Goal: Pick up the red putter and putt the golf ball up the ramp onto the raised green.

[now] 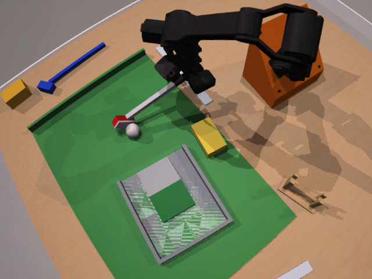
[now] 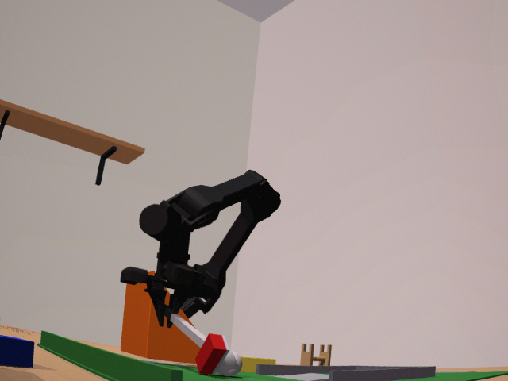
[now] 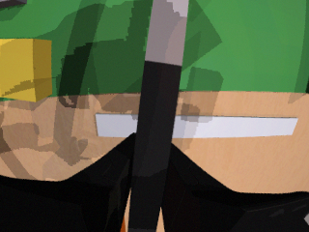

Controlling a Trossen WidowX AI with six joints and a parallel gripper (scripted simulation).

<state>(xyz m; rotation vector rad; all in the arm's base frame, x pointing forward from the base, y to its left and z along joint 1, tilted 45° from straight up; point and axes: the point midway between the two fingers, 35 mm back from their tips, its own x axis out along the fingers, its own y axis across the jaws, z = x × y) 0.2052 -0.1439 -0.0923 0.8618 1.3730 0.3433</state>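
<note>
The red putter lies 110 mm ahead of my gripper tip and 30 mm to the right of it. Also, from my gripper tip: white golf ball 220 mm ahead, 50 mm below, 30 mm to the right; then dark green wall 270 mm to the right, 220 mm ahead, 60 mm below; then green mat 270 mm ahead, 80 mm to the left, 70 mm below.
</note>
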